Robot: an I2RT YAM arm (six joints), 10 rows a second.
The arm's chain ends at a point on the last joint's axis. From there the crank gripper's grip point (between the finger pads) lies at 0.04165 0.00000 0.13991 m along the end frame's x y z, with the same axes.
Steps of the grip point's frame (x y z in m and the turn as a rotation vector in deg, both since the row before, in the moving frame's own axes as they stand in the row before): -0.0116 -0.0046 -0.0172 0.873 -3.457 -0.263; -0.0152 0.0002 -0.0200 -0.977 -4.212 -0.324; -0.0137 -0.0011 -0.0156 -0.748 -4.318 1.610; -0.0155 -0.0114 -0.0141 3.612 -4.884 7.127; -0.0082 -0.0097 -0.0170 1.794 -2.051 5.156; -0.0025 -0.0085 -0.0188 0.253 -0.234 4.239
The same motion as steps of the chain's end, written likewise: -0.0031 -0.0023 -0.0194 0.873 -3.457 -0.263; -0.0048 -0.0020 -0.0227 -0.977 -4.212 -0.324; -0.0030 -0.0040 -0.0183 -0.748 -4.318 1.610; -0.0037 -0.0069 -0.0170 3.612 -4.884 7.127; -0.0032 -0.0088 -0.0184 1.794 -2.051 5.156; -0.0018 -0.0109 -0.0190 0.253 -0.234 4.239
